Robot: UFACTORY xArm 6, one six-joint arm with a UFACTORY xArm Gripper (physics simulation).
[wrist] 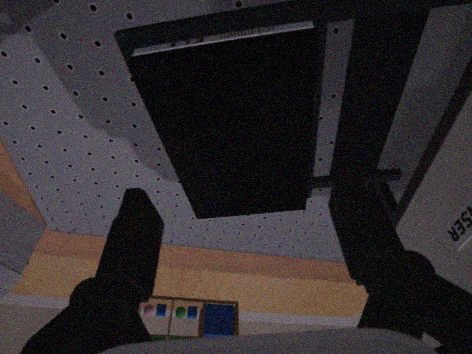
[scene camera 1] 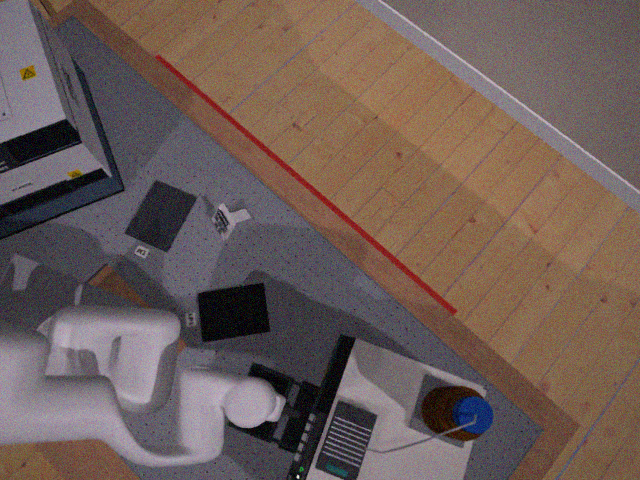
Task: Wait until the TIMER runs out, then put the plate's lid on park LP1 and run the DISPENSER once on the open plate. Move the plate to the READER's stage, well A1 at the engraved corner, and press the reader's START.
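Frame: origin at the arm's base, x ahead, y left, z up, level; centimetres.
Seen in the pictures: gripper, between the fingertips: (wrist: pixel 241 195).
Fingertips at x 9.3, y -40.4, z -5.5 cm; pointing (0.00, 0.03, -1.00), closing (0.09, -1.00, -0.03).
Note:
A point is followed by its place in that frame.
My gripper (wrist: pixel 241 195) {x 9.3, y -40.4, z -5.5 cm} is open and empty; in the scene view the arm hides its fingers. In the wrist view a dark block (wrist: pixel 235 125) {x 10.4, y -40.2, z -9.4 cm} with a pale printed strip along its far edge, apparently the plate, lies on the dispenser's dark carriage, ahead of the fingertips and between their lines. Whether it has its lid is too dark to tell. The dispenser (scene camera 1: pixel 398 369) {x 26.3, y -62.1, z 3.2 cm} (wrist: pixel 440 220) {x 6.3, y -51.6, z -5.7 cm}, white with a black front, stands at the lower right. Park LP1 (scene camera 1: pixel 233 312) {x 22.7, y -23.8, z -18.1 cm} is a black pad beside its label. The reader (scene camera 1: pixel 28 108) {x 37.4, y 28.5, z 12.5 cm} apparently is the large white instrument at upper left. The timer's display cannot be made out.
A brown bottle (scene camera 1: pixel 439 410) {x 21.9, y -69.1, z 16.0 cm} with a blue cap and a tube stands on the dispenser. A dark grey pad (scene camera 1: pixel 161 215) {x 35.8, y 5.3, z -18.0 cm} and a small white stand (scene camera 1: pixel 224 219) {x 41.3, y -11.2, z -13.5 cm} lie between reader and LP1. A red line (scene camera 1: pixel 305 183) {x 60.8, y -22.9, z -20.2 cm} runs beside the table edge. A compartmented frame (wrist: pixel 202 320) shows beyond the table.

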